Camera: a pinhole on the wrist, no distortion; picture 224 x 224 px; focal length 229.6 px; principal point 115.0 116.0 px. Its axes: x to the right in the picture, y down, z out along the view. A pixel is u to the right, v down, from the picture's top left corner.
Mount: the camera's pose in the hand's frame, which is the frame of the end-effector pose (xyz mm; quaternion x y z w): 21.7 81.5 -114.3 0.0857 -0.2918 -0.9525 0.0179
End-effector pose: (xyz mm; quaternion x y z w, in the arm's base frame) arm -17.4 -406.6 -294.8 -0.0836 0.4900 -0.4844 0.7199
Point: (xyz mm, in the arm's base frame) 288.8 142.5 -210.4
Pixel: outside the picture
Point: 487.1 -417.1 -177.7
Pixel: 98.5 195.1
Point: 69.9 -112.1 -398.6
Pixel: outside the picture
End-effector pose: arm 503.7 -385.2 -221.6 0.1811 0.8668 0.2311 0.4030
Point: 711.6 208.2 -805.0
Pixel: outside the picture
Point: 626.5 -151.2 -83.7
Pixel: 128.9 66.4
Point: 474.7 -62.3 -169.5
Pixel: outside the picture
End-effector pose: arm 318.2 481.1 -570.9 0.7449 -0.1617 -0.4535 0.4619
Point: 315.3 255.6 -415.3
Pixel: 35.3 99.6
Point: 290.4 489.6 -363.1
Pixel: outside the picture
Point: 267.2 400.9 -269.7
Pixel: 213.3 44.9
